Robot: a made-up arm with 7 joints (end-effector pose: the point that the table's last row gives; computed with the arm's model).
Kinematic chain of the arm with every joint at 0, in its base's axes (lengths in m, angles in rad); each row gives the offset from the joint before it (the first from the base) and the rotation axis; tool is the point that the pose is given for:
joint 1: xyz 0 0 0.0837 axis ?
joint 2: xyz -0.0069 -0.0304 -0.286 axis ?
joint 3: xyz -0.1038 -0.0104 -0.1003 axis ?
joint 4: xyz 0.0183 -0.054 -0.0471 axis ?
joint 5: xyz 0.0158 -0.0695 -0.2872 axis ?
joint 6: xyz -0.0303 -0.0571 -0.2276 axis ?
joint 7: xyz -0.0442 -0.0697 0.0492 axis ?
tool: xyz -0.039 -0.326 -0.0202
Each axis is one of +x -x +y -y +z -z.
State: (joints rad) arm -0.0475 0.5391 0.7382 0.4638 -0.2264 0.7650 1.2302
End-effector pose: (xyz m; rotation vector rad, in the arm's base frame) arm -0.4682 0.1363 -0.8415 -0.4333 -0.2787 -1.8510
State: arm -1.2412 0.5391 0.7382 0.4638 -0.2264 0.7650 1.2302
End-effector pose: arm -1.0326 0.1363 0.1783 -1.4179 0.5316 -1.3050
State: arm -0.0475 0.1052 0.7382 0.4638 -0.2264 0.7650 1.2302
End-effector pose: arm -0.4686 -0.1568 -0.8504 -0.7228 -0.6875 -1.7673
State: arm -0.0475 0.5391 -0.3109 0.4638 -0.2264 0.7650 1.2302
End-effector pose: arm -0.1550 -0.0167 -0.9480 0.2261 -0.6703 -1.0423
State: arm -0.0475 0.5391 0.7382 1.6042 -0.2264 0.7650 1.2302
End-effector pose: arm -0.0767 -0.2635 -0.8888 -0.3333 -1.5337 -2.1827
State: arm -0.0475 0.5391 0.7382 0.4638 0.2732 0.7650 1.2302
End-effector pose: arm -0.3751 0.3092 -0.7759 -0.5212 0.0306 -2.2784
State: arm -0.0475 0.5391 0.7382 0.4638 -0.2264 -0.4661 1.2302
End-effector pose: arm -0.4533 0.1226 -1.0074 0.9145 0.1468 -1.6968
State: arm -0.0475 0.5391 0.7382 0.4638 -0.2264 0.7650 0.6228
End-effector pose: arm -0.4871 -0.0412 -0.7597 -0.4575 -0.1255 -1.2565
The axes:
joint 1: -y
joint 2: +x
joint 3: -z
joint 4: -y
joint 5: -z
joint 6: -x
joint 7: -z

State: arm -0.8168 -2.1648 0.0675 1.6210 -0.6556 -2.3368 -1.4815
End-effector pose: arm 0.1290 0.0473 -0.5251 -1.6372 -1.8963 -1.8544
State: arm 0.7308 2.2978 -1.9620 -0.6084 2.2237 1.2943 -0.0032
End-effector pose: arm 0.0394 0.2114 -0.1519 0.5174 -0.4009 -0.0555
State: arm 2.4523 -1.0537 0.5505 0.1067 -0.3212 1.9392 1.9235
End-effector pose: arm 0.7036 -0.7757 0.2126 0.1869 0.4430 1.2412
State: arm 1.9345 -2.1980 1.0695 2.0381 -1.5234 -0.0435 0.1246
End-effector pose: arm 0.3302 0.5873 -0.0539 1.8904 -0.9414 1.3938
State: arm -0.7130 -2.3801 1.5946 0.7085 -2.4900 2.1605 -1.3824
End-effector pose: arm 0.0366 -0.3430 0.3412 0.5559 -0.2379 0.2275
